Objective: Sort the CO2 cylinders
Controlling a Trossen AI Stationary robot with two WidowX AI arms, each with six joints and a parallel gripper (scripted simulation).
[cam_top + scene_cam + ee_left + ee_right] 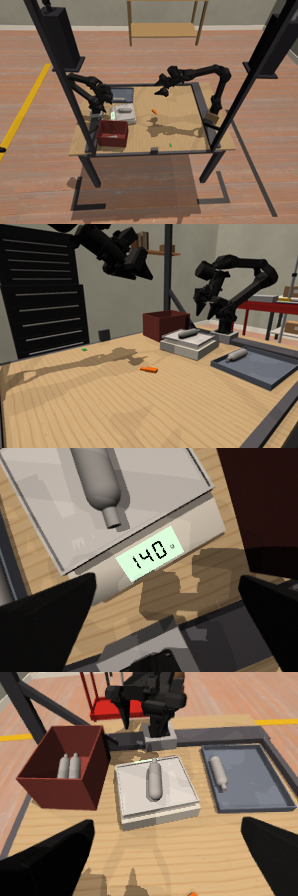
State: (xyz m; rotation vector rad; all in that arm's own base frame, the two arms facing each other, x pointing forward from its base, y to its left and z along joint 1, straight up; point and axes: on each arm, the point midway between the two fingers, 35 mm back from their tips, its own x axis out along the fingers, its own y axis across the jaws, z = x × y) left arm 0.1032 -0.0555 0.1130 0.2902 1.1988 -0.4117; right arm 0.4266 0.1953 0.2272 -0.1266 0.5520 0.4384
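My left hand is 20 cm past the red scrap bin, 7 cm to the left of it and 12 cm above it. The rest, counted from my left hand: grey tray: 27 cm ahead, 6 cm to the right, 15 cm below; then small orange piece: 8 cm ahead, 38 cm to the right, 15 cm below; then small green piece: 24 cm behind, 50 cm to the right, 15 cm below.
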